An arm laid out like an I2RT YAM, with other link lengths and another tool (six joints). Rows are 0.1 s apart.
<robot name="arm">
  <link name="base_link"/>
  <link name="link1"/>
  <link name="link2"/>
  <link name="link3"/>
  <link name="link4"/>
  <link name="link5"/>
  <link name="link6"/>
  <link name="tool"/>
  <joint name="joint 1" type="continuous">
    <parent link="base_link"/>
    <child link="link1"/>
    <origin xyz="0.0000 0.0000 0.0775"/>
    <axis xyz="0 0 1"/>
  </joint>
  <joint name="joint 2" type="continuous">
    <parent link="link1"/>
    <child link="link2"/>
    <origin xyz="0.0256 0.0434 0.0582"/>
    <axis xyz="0 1 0"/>
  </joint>
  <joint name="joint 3" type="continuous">
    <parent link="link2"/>
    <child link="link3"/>
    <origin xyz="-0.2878 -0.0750 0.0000"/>
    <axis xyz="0 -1 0"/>
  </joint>
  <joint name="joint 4" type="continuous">
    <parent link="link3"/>
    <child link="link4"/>
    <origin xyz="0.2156 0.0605 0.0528"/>
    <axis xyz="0 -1 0"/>
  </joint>
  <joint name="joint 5" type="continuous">
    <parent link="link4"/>
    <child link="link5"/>
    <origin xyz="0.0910 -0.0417 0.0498"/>
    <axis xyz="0 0 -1"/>
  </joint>
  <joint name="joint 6" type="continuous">
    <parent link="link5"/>
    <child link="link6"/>
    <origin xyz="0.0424 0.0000 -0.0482"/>
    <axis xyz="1 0 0"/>
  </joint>
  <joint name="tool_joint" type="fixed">
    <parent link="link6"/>
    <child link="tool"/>
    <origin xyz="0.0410 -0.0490 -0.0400" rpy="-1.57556 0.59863 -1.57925"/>
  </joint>
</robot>
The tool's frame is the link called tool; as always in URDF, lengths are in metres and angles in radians. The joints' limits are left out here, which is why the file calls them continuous.
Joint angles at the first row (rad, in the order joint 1, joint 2, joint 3, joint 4, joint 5, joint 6):
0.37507, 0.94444, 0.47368, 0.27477, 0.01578, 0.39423
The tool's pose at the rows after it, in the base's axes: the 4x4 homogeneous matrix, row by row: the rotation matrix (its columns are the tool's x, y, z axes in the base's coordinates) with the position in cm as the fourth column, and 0 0 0 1 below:
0.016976, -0.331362, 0.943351, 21.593; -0.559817, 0.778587, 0.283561, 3.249; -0.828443, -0.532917, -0.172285, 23.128; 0, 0, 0, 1
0.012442, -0.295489, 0.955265, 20.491; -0.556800, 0.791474, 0.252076, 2.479; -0.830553, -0.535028, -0.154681, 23.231; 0, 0, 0, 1
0.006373, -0.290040, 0.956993, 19.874; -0.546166, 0.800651, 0.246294, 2.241; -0.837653, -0.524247, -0.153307, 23.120; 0, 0, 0, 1
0.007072, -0.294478, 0.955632, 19.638; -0.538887, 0.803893, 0.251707, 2.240; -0.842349, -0.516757, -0.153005, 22.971; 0, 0, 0, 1
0.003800, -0.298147, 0.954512, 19.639; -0.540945, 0.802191, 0.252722, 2.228; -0.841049, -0.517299, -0.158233, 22.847; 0, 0, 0, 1
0.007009, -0.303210, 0.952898, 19.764; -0.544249, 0.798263, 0.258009, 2.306; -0.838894, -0.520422, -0.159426, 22.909; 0, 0, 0, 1
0.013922, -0.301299, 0.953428, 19.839; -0.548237, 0.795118, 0.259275, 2.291; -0.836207, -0.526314, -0.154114, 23.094; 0, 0, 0, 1
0.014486, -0.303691, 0.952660, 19.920; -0.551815, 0.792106, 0.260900, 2.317; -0.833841, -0.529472, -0.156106, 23.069; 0, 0, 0, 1
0.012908, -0.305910, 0.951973, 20.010; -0.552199, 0.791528, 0.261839, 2.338; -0.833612, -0.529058, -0.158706, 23.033; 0, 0, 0, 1
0.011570, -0.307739, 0.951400, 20.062; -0.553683, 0.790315, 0.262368, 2.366; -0.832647, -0.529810, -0.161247, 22.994; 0, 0, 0, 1
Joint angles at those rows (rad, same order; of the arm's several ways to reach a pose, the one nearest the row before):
0.36874, 0.84017, 0.43671, 0.23575, 0.07189, 0.41332
0.36364, 0.76830, 0.42151, 0.19659, 0.10067, 0.41566
0.36106, 0.73213, 0.41542, 0.16790, 0.10427, 0.42910
0.36044, 0.71870, 0.40917, 0.16115, 0.09812, 0.43708
0.35896, 0.72097, 0.40740, 0.15991, 0.09530, 0.43604
0.35980, 0.72833, 0.41079, 0.16272, 0.09056, 0.43159
0.35912, 0.72909, 0.41435, 0.16533, 0.08884, 0.42431
0.35945, 0.73448, 0.41438, 0.16867, 0.08735, 0.42030
0.35762, 0.74076, 0.41496, 0.17177, 0.08442, 0.42032
0.35828, 0.74509, 0.41514, 0.17333, 0.08436, 0.41937

